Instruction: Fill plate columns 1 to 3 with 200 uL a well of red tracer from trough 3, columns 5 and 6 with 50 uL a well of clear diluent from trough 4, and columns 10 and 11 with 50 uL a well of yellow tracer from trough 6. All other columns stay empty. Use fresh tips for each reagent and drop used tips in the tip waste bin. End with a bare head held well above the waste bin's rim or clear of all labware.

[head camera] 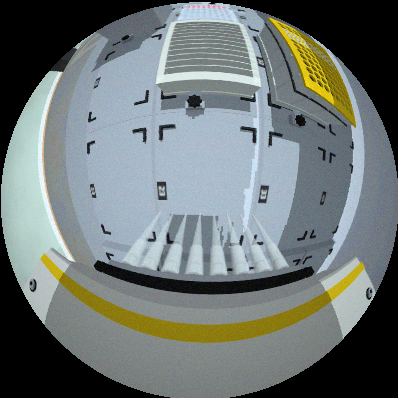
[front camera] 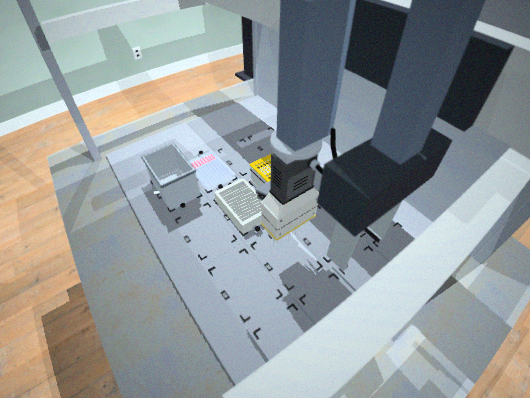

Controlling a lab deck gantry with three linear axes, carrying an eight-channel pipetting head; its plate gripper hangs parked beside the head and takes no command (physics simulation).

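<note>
The pipetting head [front camera: 290, 215] [head camera: 200, 320] is over bare deck beside the white trough block [front camera: 239, 201] [head camera: 209, 84]. A row of pale tips [head camera: 197, 252] hangs from it, above the deck; whether they hold liquid cannot be told. The yellow tip rack [front camera: 260, 167] [head camera: 314, 70] is partly hidden behind the head in the front view; open holes show in its near part in the head view. The plate [front camera: 216, 172] [head camera: 209, 15] has red wells at its far end. The grey waste bin [front camera: 177, 187] stands left of the plate. The parked plate gripper [front camera: 364, 251] is open, its paddles apart and empty.
A dark carriage block [front camera: 380, 182] and tall gantry columns [front camera: 310, 70] stand above the deck at the right. A pale frame rail [front camera: 380, 290] crosses the front. Small black knobs [head camera: 194, 101] [head camera: 300, 120] stand near the trough block and rack.
</note>
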